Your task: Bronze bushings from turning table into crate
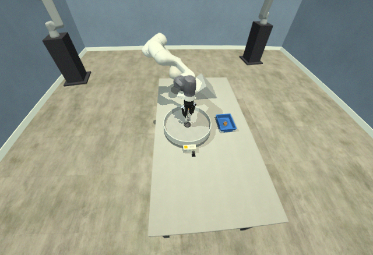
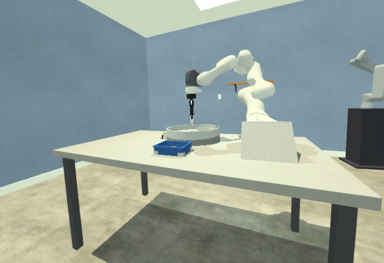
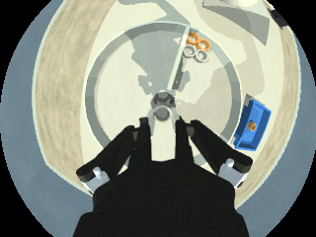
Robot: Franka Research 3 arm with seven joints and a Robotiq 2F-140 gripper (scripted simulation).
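Right now my hand is 110 mm above the turning table. Also, from my hand: crate (20 mm ahead, 360 mm to the left, 140 mm below).
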